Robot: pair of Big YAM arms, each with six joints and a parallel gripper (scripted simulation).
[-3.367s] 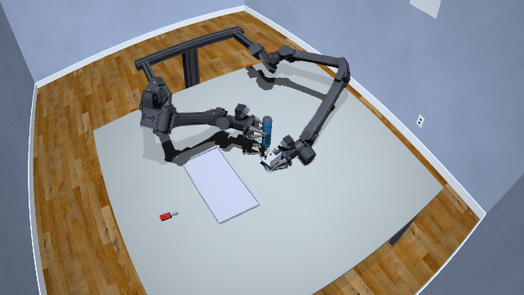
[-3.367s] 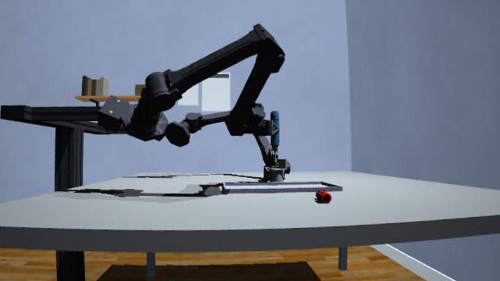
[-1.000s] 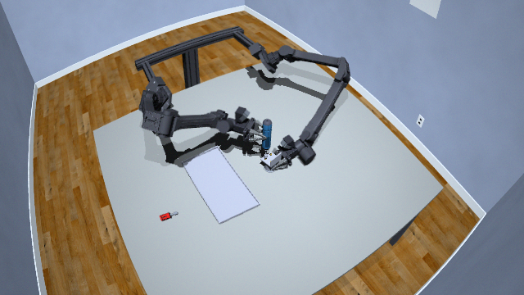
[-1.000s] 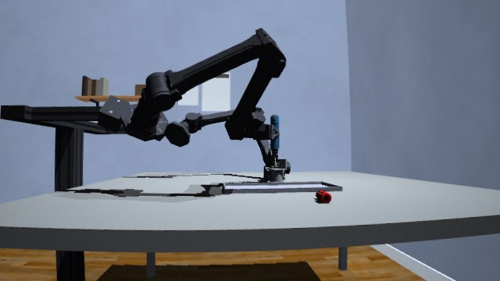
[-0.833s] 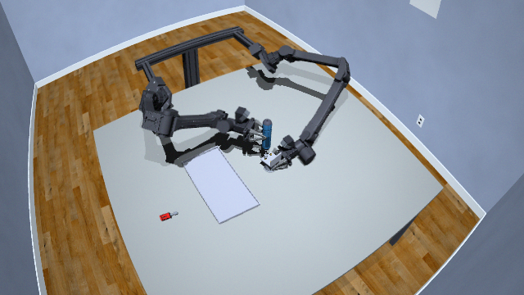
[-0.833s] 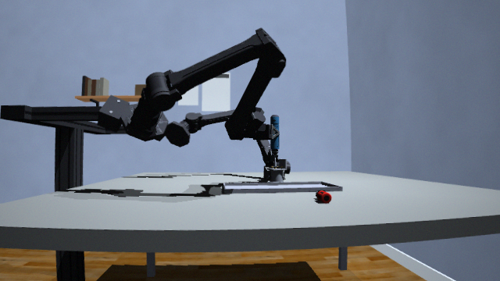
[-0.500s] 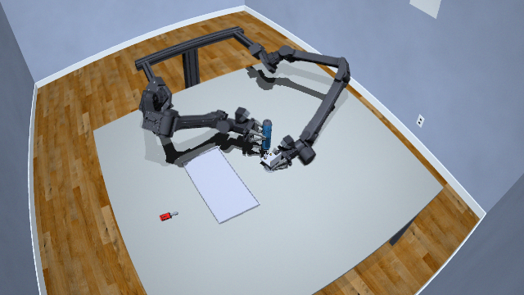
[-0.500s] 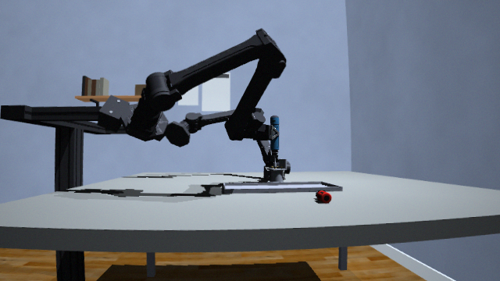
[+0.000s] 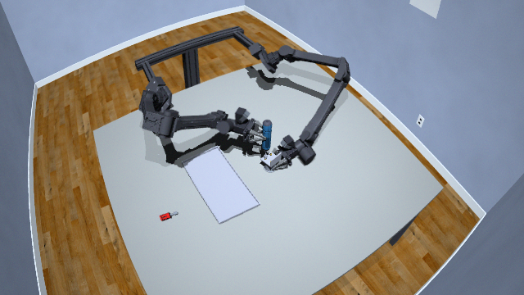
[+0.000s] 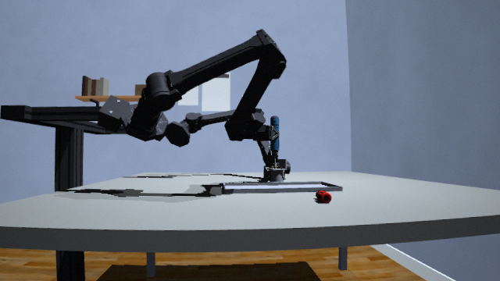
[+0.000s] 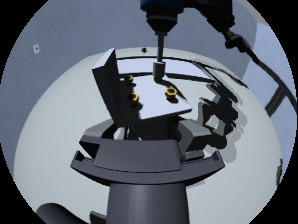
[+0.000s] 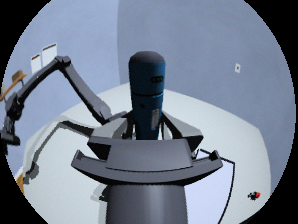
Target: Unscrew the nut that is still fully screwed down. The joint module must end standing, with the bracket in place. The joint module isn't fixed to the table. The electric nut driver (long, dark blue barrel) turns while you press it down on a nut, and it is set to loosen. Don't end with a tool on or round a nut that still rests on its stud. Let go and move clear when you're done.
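Now: the bracket 5 cm above my left hand. From my left hand the other things lie so: red tool (3 cm ahead, 59 cm to the right, 1 cm below).
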